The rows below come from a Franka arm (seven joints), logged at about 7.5 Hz.
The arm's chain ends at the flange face. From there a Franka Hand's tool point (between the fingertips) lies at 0.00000 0.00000 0.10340 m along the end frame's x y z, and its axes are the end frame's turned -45 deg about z.
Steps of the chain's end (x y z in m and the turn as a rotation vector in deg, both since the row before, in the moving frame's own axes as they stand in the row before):
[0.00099 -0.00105 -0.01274 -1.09 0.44 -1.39]
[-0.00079 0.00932 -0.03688 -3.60 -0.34 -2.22]
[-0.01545 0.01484 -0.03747 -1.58 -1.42 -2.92]
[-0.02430 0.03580 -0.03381 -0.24 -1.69 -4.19]
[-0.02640 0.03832 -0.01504 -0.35 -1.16 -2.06]
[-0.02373 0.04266 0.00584 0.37 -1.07 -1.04]
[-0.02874 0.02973 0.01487 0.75 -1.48 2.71]
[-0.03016 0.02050 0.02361 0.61 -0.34 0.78]
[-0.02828 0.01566 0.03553 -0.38 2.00 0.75]
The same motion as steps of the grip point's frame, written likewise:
[0.00064 0.00192 -0.01276 -1.08 -0.46 -1.39]
[-0.01209 0.01029 -0.03709 -2.31 -2.79 -2.22]
[-0.02524 -0.00013 -0.03754 -0.11 -2.12 -2.92]
[-0.04503 0.00637 -0.03386 1.03 -1.36 -4.19]
[-0.04771 0.00743 -0.01506 0.57 -1.07 -2.06]
[-0.04785 0.01156 0.00582 1.02 -0.49 -1.04]
[-0.04221 -0.00217 0.01483 1.58 -0.52 2.71]
[-0.03547 -0.00804 0.02360 0.67 0.19 0.78]
[-0.02902 -0.00587 0.03546 -1.68 1.15 0.75]

